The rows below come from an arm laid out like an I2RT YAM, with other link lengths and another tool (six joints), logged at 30 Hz.
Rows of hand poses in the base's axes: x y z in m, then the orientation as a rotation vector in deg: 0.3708, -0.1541, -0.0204, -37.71, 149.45, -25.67; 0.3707, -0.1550, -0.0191, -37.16, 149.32, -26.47; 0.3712, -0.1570, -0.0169, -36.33, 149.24, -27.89; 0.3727, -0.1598, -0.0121, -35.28, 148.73, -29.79; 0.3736, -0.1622, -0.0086, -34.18, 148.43, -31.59; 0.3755, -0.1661, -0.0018, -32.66, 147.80, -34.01; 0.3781, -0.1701, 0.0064, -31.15, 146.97, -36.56; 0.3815, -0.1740, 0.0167, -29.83, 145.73, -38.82; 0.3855, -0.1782, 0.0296, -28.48, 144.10, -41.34; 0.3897, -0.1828, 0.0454, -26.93, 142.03, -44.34; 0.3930, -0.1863, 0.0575, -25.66, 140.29, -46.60; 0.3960, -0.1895, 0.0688, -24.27, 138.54, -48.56; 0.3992, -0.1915, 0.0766, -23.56, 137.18, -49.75; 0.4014, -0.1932, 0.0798, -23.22, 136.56, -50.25; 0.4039, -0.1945, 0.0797, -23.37, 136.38, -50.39
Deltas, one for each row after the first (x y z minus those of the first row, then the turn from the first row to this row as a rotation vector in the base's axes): -0.0001, -0.0009, 0.0013, -0.45, -0.32, -0.45; 0.0004, -0.0029, 0.0035, -1.28, -0.69, -1.20; 0.0019, -0.0057, 0.0083, -2.39, -1.52, -2.05; 0.0028, -0.0081, 0.0118, -3.44, -2.14, -2.98; 0.0047, -0.0120, 0.0186, -4.85, -3.16, -4.21; 0.0073, -0.0160, 0.0268, -6.35, -4.33, -5.41; 0.0107, -0.0199, 0.0371, -7.69, -5.79, -6.34; 0.0147, -0.0241, 0.0500, -9.21, -7.58, -7.24; 0.0189, -0.0287, 0.0658, -11.08, -9.76, -8.27; 0.0222, -0.0322, 0.0779, -12.50, -11.56, -9.08; 0.0252, -0.0354, 0.0892, -13.70, -13.40, -9.93; 0.0284, -0.0374, 0.0970, -14.46, -14.74, -10.29; 0.0306, -0.0391, 0.1002, -14.78, -15.36, -10.46; 0.0331, -0.0404, 0.1001, -14.91, -15.48, -10.34
